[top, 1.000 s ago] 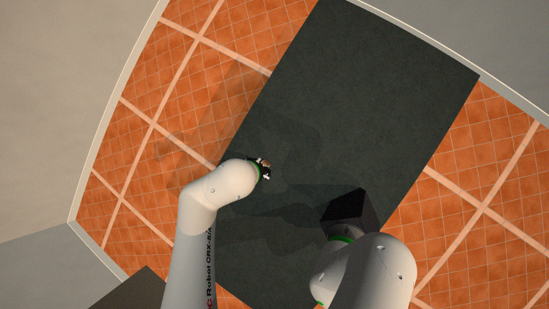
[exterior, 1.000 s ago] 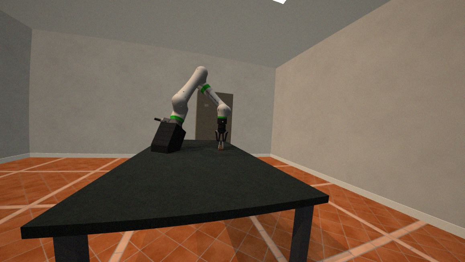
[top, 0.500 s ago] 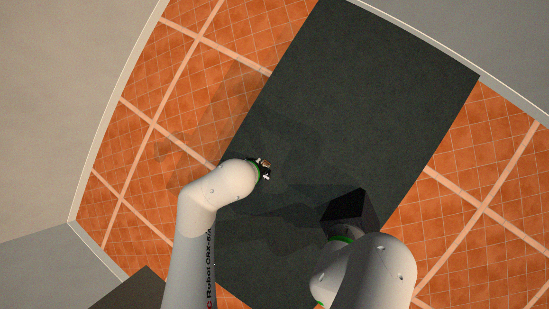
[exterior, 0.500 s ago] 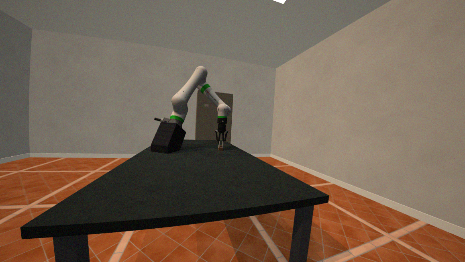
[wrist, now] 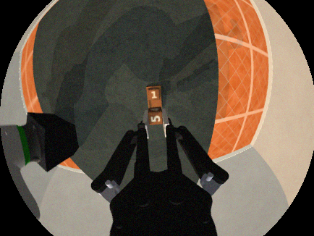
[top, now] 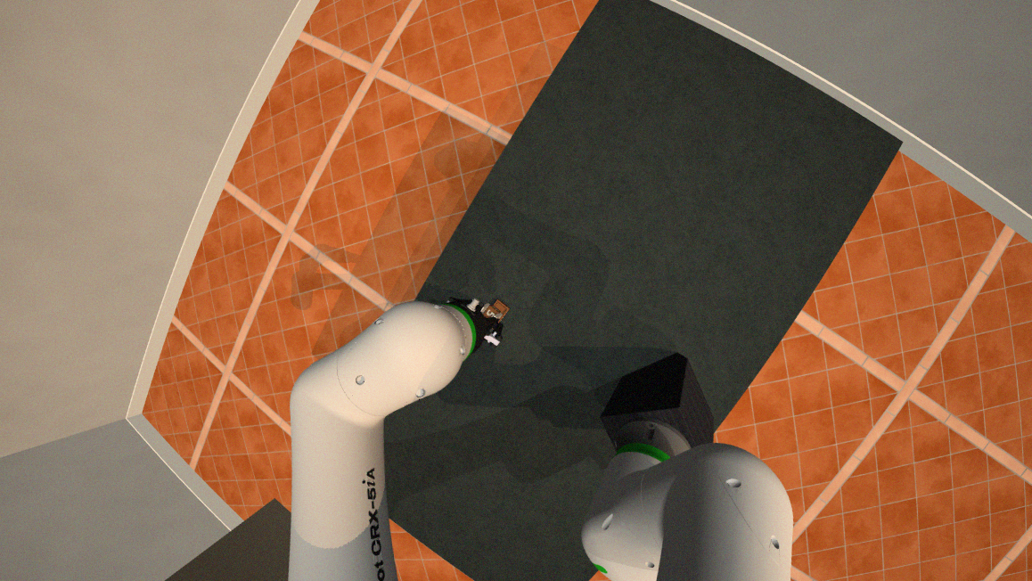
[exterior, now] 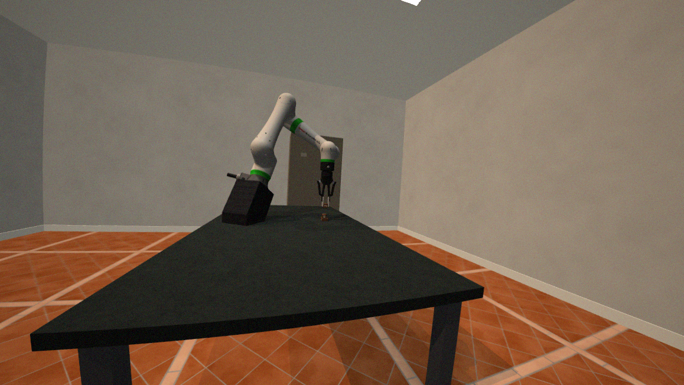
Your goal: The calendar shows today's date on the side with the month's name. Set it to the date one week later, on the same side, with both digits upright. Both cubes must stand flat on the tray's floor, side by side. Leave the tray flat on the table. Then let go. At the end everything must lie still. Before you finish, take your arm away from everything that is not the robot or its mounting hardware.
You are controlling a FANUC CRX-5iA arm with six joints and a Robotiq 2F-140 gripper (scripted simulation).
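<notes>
Now: hand 12 cm above the brown tray and 2 cm to the right of it. Also, from my hand: brown cube (3 cm below).
</notes>
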